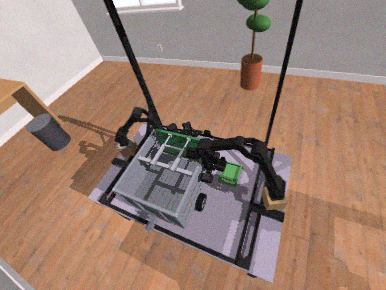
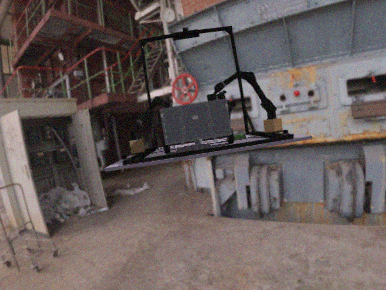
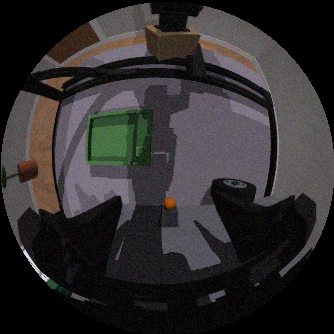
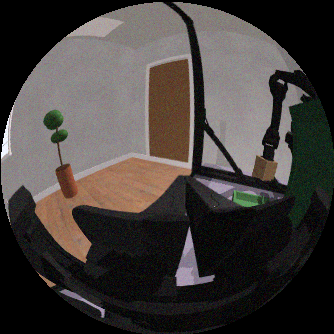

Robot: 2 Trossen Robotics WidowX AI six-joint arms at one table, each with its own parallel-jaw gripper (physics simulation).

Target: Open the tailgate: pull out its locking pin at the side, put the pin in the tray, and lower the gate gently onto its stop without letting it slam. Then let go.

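Frame: origin at the left arm's base, x ahead, y left, z up, level; metres.
Seen in the pictures: left gripper, fingertip midpoint: (image 1: 213, 174) (image 3: 167, 198); right gripper, fingertip midpoint: (image 1: 202, 131) (image 4: 182, 180); left arm's base at its link origin: (image 1: 275, 194) (image 2: 272, 119) (image 3: 171, 27) (image 4: 266, 158); right arm's base at its link origin: (image 1: 124, 142) (image 2: 135, 139).
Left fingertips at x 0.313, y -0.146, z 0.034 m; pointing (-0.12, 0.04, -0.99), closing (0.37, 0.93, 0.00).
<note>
Offsets run from my left fingertips to a thing's top centre. "pt": to the spot under its first point.
The green tailgate (image 1: 167, 136) (image 4: 312, 155) stands upright at the far end of the grey trailer (image 1: 131, 186) (image 2: 195, 122). The locking pin's orange knob (image 3: 170, 203) sticks out at the trailer's side. My left gripper (image 3: 167, 198) (image 1: 215, 171) is open and empty, pointing down beside the trailer; its fingers appear either side of the knob, with gaps. Whether the knob is level with the fingertips I cannot tell. The green tray @[0.067 m right, 0.109 m back, 0.128 m down] (image 1: 231, 171) (image 3: 110, 142) (image 4: 247, 199) lies beside the trailer. My right gripper (image 4: 182, 180) is shut and empty, just behind the tailgate's outer face.
A black wheel @[0.119 m left, 0.091 m ahead, 0.046 m down] (image 1: 201, 202) (image 3: 234, 187) is on the trailer's side, near my left gripper. White rails @[pt 0.026 m right, 0.255 m ahead, 0.123 m up] (image 1: 164, 164) cross the trailer's open top. A black frame (image 1: 243, 240) runs round the table. My left arm's wooden base block (image 1: 274, 201) (image 3: 171, 44) stands beyond the tray.
</note>
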